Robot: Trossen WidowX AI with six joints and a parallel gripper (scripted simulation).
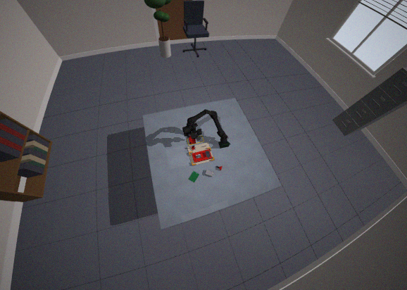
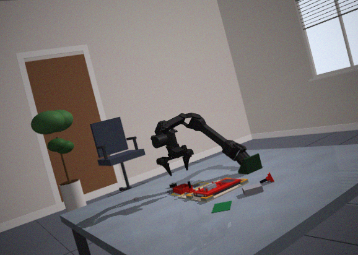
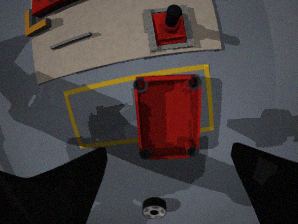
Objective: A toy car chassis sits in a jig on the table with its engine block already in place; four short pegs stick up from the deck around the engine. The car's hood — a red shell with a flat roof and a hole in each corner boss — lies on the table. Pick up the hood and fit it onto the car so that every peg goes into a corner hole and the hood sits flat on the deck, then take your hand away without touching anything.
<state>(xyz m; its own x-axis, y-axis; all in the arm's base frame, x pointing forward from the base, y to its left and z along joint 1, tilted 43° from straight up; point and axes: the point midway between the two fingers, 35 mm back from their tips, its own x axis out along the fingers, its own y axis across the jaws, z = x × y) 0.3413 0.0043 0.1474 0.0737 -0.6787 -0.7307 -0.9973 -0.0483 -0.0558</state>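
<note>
The red hood lies 80 mm below my gripper tip. Round my gripper tip: grey nut (210 mm ahead, 150 mm to the right, 90 mm below); then green flat card (420 mm to the left, 90 mm below, 50 mm ahead); then jig (190 mm to the left, 80 mm below, 60 mm behind).
</note>
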